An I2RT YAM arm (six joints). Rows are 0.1 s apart.
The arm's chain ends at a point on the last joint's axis. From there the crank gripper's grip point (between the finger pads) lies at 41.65 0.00 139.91 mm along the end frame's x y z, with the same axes.
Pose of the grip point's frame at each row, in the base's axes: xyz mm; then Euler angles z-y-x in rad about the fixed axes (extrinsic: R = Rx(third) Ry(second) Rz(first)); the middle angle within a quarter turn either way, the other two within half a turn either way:
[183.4 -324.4 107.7 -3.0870 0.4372 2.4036]
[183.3 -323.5 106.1 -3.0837 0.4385 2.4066]
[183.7 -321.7 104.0 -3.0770 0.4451 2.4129]
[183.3 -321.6 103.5 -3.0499 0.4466 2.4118]
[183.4 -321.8 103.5 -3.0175 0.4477 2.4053]
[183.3 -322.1 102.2 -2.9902 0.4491 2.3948]
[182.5 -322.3 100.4 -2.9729 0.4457 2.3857]
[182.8 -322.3 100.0 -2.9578 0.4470 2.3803]
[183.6 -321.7 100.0 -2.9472 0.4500 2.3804]
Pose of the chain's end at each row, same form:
[161.8 -229.0 216.0 -3.0870 0.4372 2.4036]
[161.5 -228.5 214.8 -3.0837 0.4385 2.4066]
[161.0 -227.7 213.3 -3.0770 0.4451 2.4129]
[160.3 -228.4 213.4 -3.0499 0.4466 2.4118]
[160.1 -228.9 213.7 -3.0175 0.4477 2.4053]
[159.6 -229.0 212.1 -2.9902 0.4491 2.3948]
[159.2 -228.7 209.9 -2.9729 0.4457 2.3857]
[159.2 -228.6 209.4 -2.9578 0.4470 2.3803]
[159.5 -228.4 209.6 -2.9472 0.4500 2.3804]

